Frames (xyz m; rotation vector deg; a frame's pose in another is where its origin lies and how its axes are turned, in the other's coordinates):
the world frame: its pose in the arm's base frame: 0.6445 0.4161 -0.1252 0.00 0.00 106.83
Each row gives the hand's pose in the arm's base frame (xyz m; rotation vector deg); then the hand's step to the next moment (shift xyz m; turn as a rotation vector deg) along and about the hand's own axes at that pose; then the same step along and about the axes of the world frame.
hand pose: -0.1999 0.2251 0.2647 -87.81 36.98 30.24
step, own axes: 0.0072 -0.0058 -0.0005 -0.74 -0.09 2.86
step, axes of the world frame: -0.0036 -0.0085 -0.0006 2.88 -0.53 0.38
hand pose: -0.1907 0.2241 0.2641 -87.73 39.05 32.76
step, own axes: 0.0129 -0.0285 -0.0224 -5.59 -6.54 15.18
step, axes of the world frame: -0.0300 -0.0206 0.0124 14.64 -5.92 7.43
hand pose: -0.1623 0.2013 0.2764 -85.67 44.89 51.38
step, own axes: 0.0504 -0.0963 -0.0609 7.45 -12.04 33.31
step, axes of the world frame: -0.0802 -0.0952 0.0046 29.98 -20.17 -2.09
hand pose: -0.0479 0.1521 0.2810 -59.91 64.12 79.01
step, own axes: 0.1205 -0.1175 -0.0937 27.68 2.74 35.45
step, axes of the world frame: -0.0938 -0.0842 -0.1457 39.87 -5.80 -20.19
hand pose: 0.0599 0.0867 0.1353 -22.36 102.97 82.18
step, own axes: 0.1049 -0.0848 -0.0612 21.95 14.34 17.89
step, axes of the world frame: -0.0466 0.0503 -0.1313 29.71 8.51 -7.22
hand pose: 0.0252 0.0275 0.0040 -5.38 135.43 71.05
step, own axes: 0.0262 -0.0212 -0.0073 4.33 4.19 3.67
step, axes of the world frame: -0.0078 0.0236 -0.0239 6.83 1.71 -0.46
